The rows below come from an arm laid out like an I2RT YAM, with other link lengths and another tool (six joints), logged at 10 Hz.
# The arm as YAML. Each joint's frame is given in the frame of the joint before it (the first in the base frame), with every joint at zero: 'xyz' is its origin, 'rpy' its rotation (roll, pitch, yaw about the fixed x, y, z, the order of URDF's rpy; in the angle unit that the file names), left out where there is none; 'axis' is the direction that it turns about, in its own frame. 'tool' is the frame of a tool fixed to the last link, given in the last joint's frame.
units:
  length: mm
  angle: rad
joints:
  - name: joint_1
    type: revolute
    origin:
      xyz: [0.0, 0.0, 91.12]
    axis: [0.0, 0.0, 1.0]
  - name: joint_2
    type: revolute
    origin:
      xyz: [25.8, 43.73, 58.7]
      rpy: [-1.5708, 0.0, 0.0]
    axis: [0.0, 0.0, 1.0]
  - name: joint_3
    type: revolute
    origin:
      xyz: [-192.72, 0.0, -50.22]
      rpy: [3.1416, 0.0, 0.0]
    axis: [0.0, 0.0, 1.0]
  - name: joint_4
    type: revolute
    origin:
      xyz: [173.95, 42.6, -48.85]
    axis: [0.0, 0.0, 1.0]
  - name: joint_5
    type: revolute
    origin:
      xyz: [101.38, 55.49, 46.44]
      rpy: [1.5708, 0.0, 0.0]
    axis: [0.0, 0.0, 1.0]
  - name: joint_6
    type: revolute
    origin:
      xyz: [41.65, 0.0, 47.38]
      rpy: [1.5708, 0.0, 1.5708]
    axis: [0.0, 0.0, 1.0]
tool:
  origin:
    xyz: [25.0, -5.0, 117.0]
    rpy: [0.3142, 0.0, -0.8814]
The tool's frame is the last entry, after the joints.
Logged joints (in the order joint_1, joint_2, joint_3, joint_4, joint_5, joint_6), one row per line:
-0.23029 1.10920 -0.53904 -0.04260 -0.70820 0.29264
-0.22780 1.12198 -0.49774 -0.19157 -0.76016 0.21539
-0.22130 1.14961 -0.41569 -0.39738 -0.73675 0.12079
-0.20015 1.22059 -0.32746 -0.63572 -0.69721 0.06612
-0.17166 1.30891 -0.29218 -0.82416 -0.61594 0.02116
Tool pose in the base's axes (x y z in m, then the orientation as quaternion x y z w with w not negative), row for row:
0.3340 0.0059 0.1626 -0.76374 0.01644 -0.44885 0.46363
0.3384 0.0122 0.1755 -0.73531 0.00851 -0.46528 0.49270
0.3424 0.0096 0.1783 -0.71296 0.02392 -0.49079 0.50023
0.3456 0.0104 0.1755 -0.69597 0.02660 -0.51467 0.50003
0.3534 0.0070 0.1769 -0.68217 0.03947 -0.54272 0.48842
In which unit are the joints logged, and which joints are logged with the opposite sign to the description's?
The joints are logged in radians. Opposite sign: joint_3, joint_4, joint_6.
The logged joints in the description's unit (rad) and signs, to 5 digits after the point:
-0.23029 1.10920 0.53904 0.04260 -0.70820 -0.29264
-0.22780 1.12198 0.49774 0.19157 -0.76016 -0.21539
-0.22130 1.14961 0.41569 0.39738 -0.73675 -0.12079
-0.20015 1.22059 0.32746 0.63572 -0.69721 -0.06612
-0.17166 1.30891 0.29218 0.82416 -0.61594 -0.02116

